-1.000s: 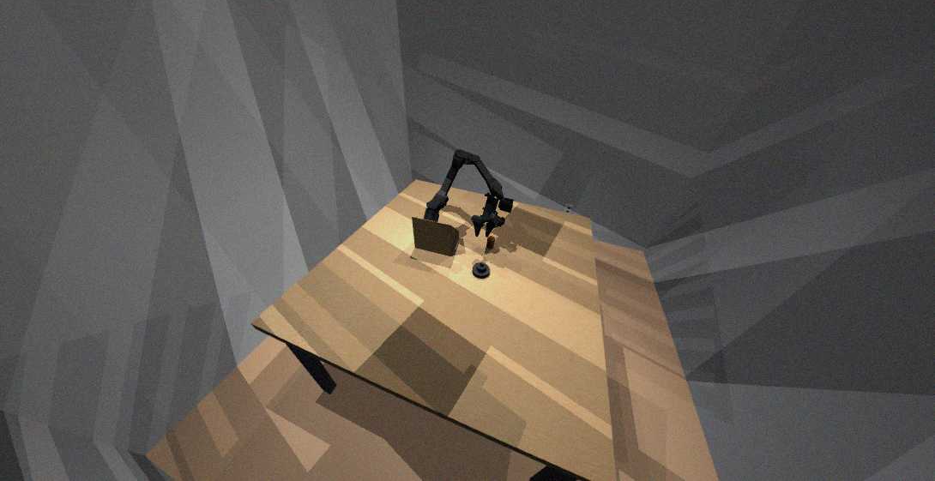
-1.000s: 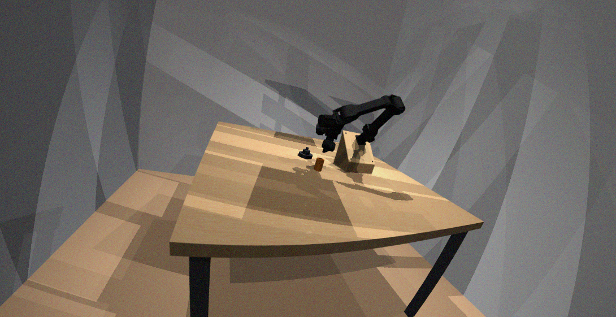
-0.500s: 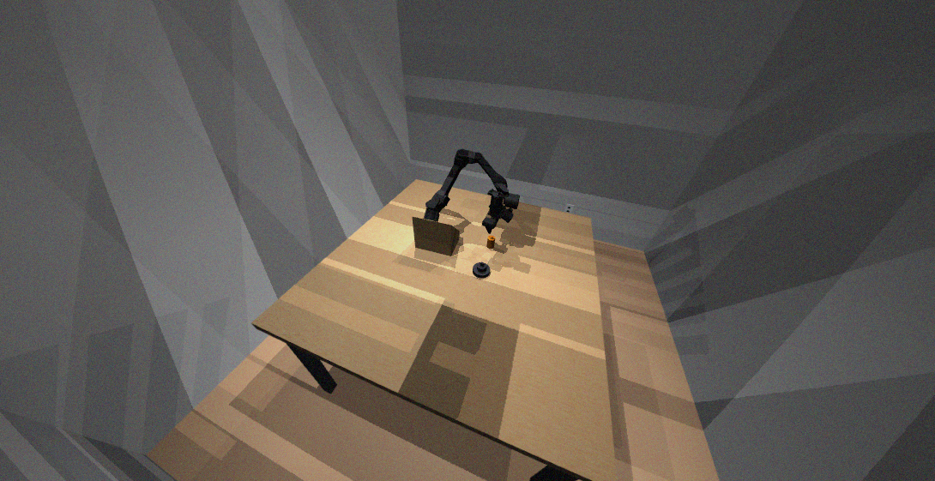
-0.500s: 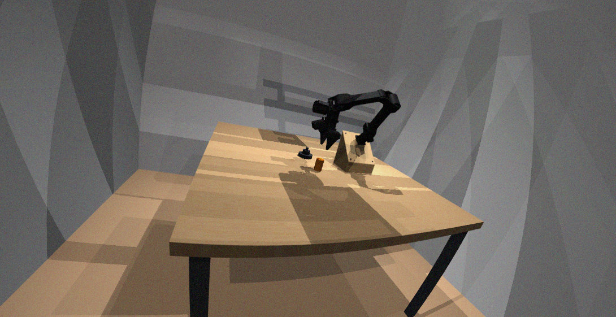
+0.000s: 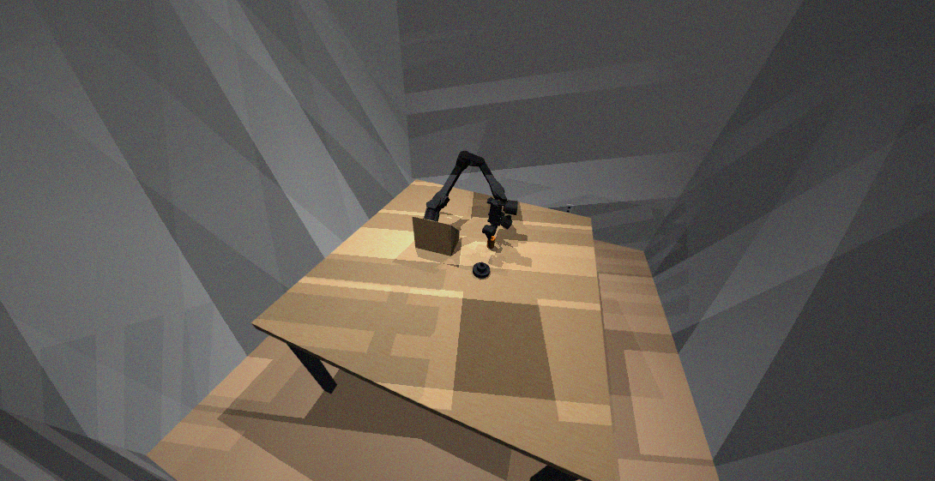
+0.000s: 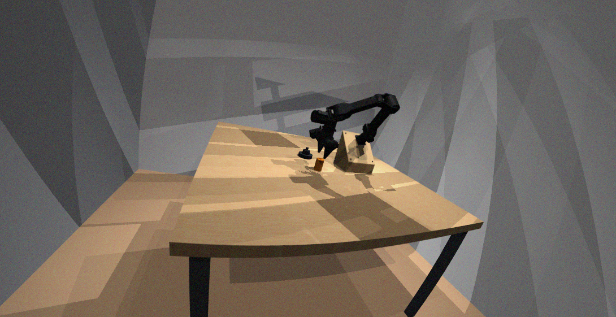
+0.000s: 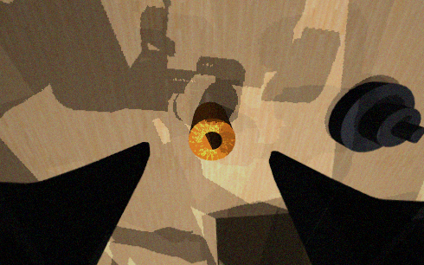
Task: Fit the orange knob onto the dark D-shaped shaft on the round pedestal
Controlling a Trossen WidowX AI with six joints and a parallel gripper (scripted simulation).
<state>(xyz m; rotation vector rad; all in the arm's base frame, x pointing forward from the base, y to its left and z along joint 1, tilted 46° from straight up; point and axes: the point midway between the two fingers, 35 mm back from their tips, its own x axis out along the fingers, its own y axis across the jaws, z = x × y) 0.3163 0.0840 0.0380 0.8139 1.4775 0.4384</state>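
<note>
My gripper tip is 50 mm above the orange knob. Round my gripper tip: dark round pedestal (190 mm to the right, 50 mm below, 20 mm behind).
</note>
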